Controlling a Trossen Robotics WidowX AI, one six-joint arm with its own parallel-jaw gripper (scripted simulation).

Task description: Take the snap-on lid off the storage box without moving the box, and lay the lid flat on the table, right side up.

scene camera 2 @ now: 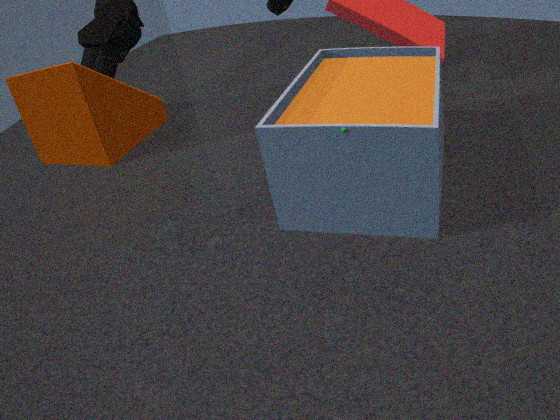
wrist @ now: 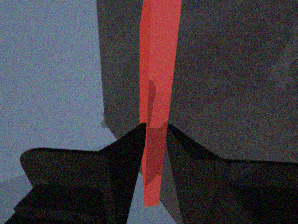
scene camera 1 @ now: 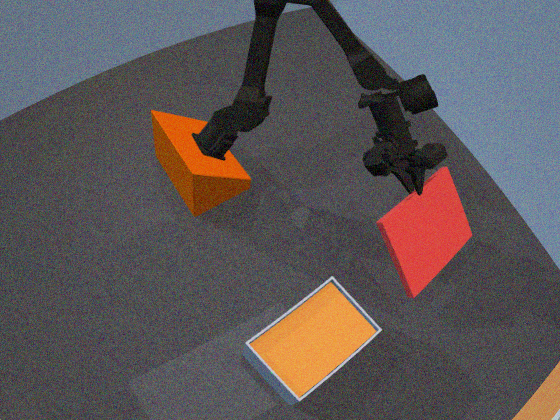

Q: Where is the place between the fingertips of the gripper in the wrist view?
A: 156, 127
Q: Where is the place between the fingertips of the gripper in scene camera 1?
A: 416, 194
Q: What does the gripper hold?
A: A red lid.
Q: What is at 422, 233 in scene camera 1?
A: A red lid.
